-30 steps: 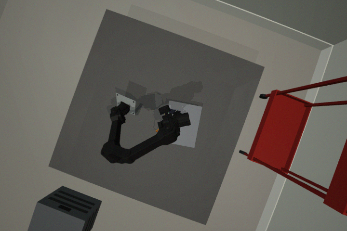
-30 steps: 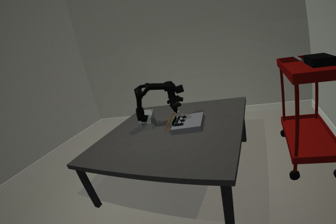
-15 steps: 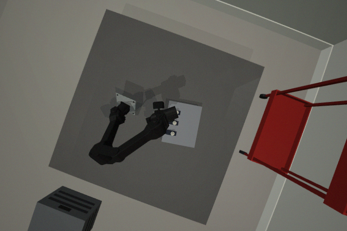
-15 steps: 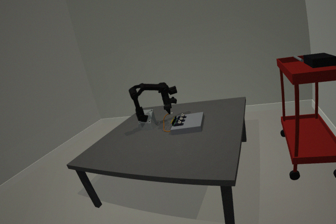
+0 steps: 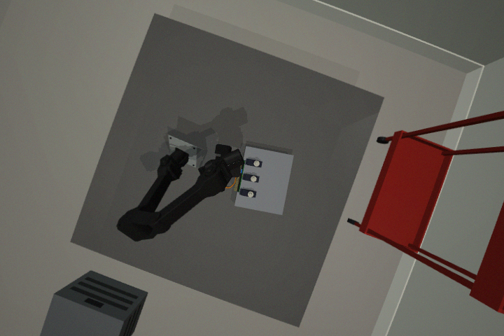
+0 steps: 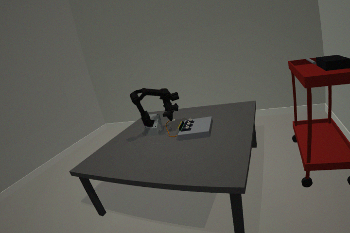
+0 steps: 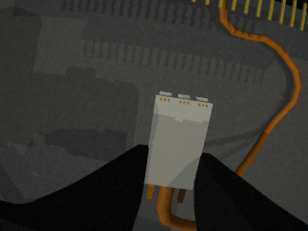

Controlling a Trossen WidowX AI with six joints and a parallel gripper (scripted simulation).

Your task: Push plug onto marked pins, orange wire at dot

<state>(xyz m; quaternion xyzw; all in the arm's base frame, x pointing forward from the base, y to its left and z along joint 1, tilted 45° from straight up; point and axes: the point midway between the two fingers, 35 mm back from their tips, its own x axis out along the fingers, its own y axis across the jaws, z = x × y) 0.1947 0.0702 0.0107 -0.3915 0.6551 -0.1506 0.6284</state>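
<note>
The blue band lies 8 cm ahead of my gripper tip, 2 cm to the left of it and 3 cm below it. From my gripper tip the other things lie so: grey printed holder (23 cm ahead, 5 cm to the left, 8 cm below).
</note>
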